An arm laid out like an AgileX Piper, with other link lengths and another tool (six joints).
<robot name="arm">
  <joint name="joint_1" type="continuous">
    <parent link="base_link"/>
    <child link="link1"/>
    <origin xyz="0 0 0.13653"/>
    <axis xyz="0 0 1"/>
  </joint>
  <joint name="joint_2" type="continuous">
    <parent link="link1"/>
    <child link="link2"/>
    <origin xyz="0 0 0"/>
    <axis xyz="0 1 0"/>
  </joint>
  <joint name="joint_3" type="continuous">
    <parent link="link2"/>
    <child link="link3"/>
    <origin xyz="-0.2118 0 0.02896"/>
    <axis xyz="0 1 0"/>
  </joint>
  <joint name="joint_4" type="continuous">
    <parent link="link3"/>
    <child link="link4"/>
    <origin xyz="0.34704 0 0.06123"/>
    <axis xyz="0.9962 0 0.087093"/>
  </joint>
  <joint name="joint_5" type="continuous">
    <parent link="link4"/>
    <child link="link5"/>
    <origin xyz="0 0 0"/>
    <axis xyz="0 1 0"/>
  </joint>
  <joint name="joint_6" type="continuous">
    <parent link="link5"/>
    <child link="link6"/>
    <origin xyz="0.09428 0 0.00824"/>
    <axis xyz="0.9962 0 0.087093"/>
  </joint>
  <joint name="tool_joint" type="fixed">
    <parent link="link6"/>
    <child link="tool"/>
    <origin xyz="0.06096 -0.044 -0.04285" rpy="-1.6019 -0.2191 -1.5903"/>
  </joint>
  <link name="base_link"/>
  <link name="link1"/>
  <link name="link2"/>
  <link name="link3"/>
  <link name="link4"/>
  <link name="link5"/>
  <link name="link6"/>
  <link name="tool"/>
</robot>
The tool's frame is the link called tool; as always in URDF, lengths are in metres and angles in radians. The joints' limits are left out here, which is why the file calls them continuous.
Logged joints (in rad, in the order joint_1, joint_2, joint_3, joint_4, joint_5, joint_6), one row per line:
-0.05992, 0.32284, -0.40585, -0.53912, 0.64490, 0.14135
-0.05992, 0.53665, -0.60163, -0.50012, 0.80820, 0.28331
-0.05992, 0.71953, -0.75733, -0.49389, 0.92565, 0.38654
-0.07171, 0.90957, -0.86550, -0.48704, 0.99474, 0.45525
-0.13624, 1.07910, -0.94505, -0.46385, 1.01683, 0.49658
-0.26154, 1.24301, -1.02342, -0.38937, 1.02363, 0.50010
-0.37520, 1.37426, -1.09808, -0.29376, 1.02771, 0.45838
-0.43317, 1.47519, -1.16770, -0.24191, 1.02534, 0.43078
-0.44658, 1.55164, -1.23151, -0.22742, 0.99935, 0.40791
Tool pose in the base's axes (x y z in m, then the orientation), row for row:
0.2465, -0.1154, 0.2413, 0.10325, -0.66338, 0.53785, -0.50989
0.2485, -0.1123, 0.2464, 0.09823, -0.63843, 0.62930, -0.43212
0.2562, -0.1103, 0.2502, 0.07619, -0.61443, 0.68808, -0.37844
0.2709, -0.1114, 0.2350, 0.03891, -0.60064, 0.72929, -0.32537
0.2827, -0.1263, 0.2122, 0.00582, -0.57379, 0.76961, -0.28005
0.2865, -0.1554, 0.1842, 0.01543, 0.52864, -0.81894, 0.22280
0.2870, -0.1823, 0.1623, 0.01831, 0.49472, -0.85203, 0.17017
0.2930, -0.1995, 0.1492, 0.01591, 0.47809, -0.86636, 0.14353
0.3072, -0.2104, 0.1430, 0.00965, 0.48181, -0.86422, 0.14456
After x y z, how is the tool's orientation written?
As a quaternion, w x y z.
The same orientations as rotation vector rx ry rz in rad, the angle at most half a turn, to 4 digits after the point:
-1.9573, 1.5869, -1.5044
-1.8892, 1.8622, -1.2787
-1.8419, 2.0627, -1.1345
-1.8416, 2.2360, -0.9976
-1.7960, 2.4089, -0.8766
1.6447, -2.5478, 0.6932
1.5364, -2.6460, 0.5285
1.4869, -2.6945, 0.4464
1.5044, -2.6985, 0.4514

